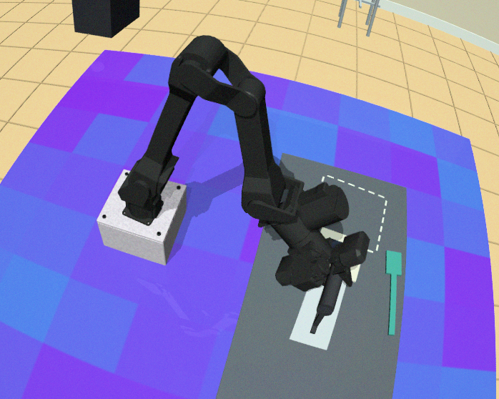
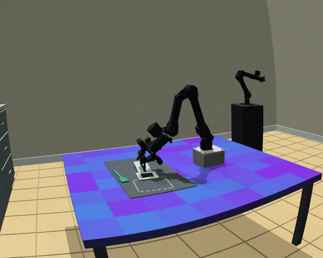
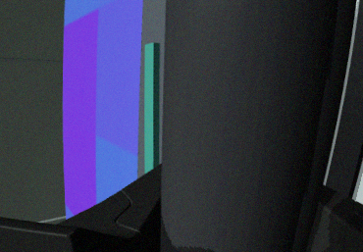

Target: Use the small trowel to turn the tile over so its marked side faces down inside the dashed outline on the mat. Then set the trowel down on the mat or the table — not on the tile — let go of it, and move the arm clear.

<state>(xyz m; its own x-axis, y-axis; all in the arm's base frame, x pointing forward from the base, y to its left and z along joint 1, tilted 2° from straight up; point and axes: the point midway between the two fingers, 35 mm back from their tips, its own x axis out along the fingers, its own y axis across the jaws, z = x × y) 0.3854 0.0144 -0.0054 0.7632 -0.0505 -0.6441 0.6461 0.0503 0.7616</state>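
My gripper tip is now 80 mm above the dark mat, 40 mm to the right of it and 20 mm past it. The rest, counted from my gripper tip: cream tile 110 mm to the left, 50 mm below, 20 mm behind; then green trowel 120 mm ahead, 80 mm to the left, 50 mm below.
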